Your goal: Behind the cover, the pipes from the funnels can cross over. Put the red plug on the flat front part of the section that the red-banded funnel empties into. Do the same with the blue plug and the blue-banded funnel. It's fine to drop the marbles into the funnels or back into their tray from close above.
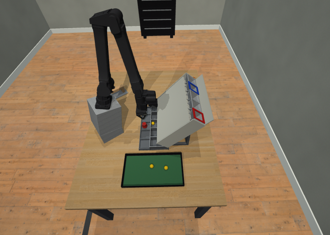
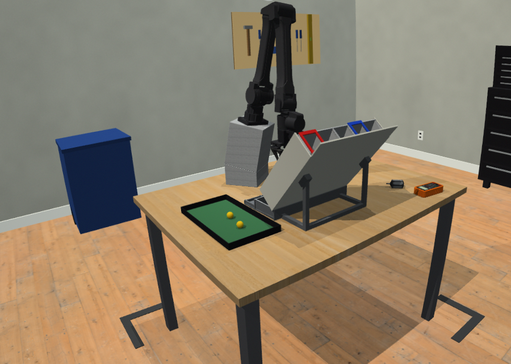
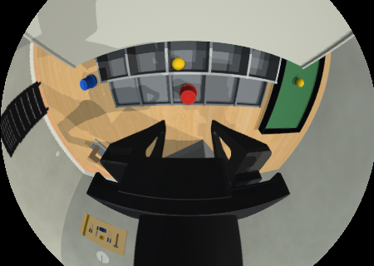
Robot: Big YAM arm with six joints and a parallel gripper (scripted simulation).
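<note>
Right now the green marble tray is 6 cm ahead of my hand, 33 cm to the right of it and 14 cm below it. From my hand the other things lie so: grey cover 19 cm ahead, 1 cm to the right, 6 cm above; small black object 27 cm ahead, 41 cm to the left, 13 cm below.
</note>
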